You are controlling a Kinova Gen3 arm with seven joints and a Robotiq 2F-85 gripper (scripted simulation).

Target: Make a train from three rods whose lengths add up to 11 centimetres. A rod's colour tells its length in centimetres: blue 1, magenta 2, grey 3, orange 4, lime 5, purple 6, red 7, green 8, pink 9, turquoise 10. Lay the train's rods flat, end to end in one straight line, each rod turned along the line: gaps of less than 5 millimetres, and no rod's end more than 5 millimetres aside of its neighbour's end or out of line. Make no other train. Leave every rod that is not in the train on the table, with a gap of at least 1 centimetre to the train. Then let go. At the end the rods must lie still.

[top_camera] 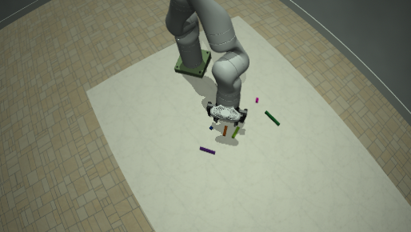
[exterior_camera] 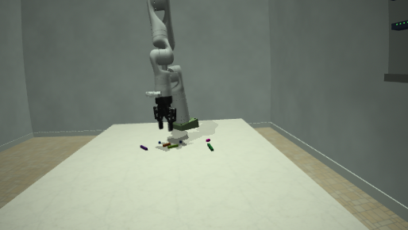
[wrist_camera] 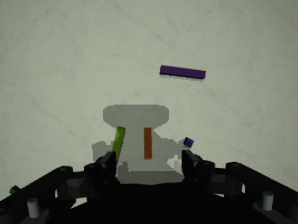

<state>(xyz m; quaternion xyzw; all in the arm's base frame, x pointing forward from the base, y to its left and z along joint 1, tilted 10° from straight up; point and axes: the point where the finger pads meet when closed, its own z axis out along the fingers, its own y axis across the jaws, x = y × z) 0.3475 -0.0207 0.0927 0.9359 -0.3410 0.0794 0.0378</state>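
Now: the orange rod 8 cm below my hand. From my hand the other things lie so: lime rod (8 cm below, 3 cm to the left, 3 cm ahead); magenta rod (19 cm to the left, 8 cm below, 6 cm behind); purple rod (10 cm to the right, 8 cm below, 4 cm ahead).
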